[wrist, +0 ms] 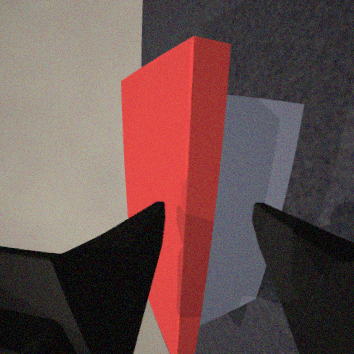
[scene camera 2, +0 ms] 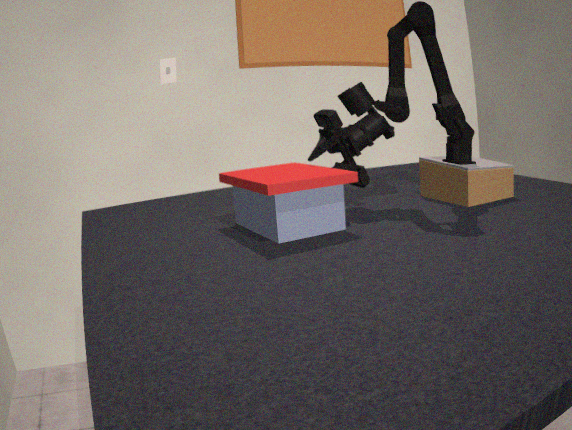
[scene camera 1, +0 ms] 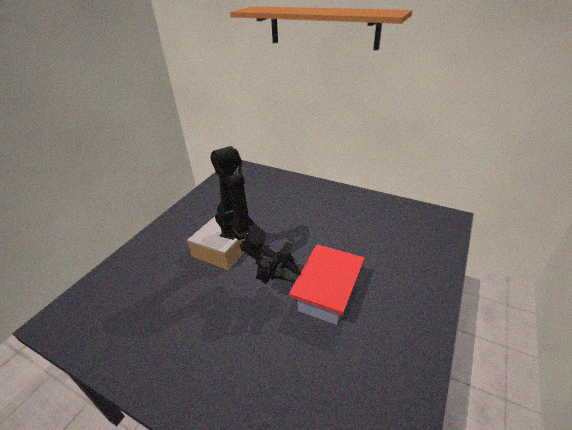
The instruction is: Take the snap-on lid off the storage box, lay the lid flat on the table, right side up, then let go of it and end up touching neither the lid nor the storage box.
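Note:
The red lid (scene camera 1: pixel 330 277) (scene camera 2: pixel 290 176) (wrist: pixel 160 140) sits level on top of the blue-grey storage box (scene camera 1: pixel 319 312) (scene camera 2: pixel 310 215) (wrist: pixel 245 175) and overhangs its sides. My gripper (scene camera 1: pixel 298 278) (scene camera 2: pixel 323 163) (wrist: pixel 208 210) is partly open with nothing held between its fingers. It is tilted downward at the lid edge nearest the arm's base. In the wrist view one fingertip shows over the lid's top face and the other over the box's side, with the lid's edge between them in the picture. In scene camera 2 the lid hides the lower fingertip. Contact cannot be told.
The arm stands on a wooden block (scene camera 1: pixel 210 254) (scene camera 2: pixel 490 186) with a pale top, on the dark table (scene camera 1: pixel 240 370) (scene camera 2: pixel 310 325). An orange shelf (scene camera 1: pixel 320 15) is on the wall, high above the table. An orange-brown panel (scene camera 2: pixel 320 32) shows behind the arm in scene camera 2.

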